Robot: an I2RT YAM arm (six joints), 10 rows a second.
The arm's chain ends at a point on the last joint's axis. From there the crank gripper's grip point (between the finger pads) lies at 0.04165 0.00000 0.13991 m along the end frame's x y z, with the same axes.
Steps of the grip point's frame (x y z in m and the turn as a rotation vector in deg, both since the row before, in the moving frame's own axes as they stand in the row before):
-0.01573 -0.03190 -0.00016 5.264 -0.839 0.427
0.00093 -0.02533 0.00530 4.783 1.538 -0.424
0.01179 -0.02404 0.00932 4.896 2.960 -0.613
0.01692 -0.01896 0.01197 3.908 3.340 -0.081
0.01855 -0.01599 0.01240 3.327 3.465 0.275
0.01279 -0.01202 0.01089 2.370 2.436 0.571
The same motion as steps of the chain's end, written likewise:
-0.01373 -0.01934 -0.00018 5.264 -0.839 0.427
-0.00276 -0.01339 0.00697 4.783 1.538 -0.424
0.00470 -0.01171 0.01218 4.896 2.960 -0.613
0.00885 -0.00945 0.01496 3.908 3.340 -0.081
0.01016 -0.00817 0.01540 3.327 3.465 0.275
0.00686 -0.00672 0.01290 2.370 2.436 0.571

